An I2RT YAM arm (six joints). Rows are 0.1 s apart.
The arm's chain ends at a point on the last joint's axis. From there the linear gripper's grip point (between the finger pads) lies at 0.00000 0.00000 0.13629 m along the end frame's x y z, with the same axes.
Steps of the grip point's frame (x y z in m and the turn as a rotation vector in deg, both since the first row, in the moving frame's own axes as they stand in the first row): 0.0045, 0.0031, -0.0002, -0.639, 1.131, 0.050; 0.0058, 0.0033, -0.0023, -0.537, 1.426, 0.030; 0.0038, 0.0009, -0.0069, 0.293, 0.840, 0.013; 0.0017, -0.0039, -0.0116, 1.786, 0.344, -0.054; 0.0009, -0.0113, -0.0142, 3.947, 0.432, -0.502; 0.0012, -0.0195, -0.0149, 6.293, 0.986, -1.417
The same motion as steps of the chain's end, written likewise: 0.0018, 0.0016, -0.0002, -0.639, 1.131, 0.050; 0.0024, 0.0020, -0.0023, -0.537, 1.426, 0.030; 0.0018, 0.0016, -0.0069, 0.293, 0.840, 0.013; 0.0009, 0.0003, -0.0115, 1.786, 0.344, -0.054; -0.0001, -0.0019, -0.0139, 3.947, 0.432, -0.502; -0.0010, -0.0045, -0.0141, 6.293, 0.986, -1.417
